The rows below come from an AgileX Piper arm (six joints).
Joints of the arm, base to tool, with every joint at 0 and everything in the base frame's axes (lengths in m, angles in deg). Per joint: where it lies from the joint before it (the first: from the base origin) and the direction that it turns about. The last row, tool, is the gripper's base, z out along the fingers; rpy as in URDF.
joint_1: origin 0 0 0.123 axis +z
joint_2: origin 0 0 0 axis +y
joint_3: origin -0.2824 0 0.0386 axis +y
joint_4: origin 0.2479 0 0.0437 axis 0.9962 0 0.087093
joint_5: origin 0 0 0 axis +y
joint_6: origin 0.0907 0 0.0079 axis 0.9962 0 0.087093
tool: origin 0 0 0 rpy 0 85 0
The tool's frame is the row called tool.
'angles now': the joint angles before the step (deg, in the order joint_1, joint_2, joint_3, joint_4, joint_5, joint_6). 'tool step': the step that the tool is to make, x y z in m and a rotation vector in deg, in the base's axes. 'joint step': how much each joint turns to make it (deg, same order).
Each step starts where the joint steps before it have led.
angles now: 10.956 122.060 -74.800 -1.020 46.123 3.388
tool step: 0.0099 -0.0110 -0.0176 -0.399 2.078 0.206
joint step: -1.845 3.955 -2.670 -0.001 0.805 -2.061
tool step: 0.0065 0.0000 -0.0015 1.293 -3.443 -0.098
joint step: -0.318 0.315 -0.159 1.022 -3.764 -0.900
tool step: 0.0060 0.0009 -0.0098 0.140 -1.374 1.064
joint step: -0.004 1.878 -0.899 0.000 -2.359 -1.070
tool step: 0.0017 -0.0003 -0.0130 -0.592 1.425 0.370
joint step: -0.002 2.302 -0.973 -0.522 0.169 -0.001
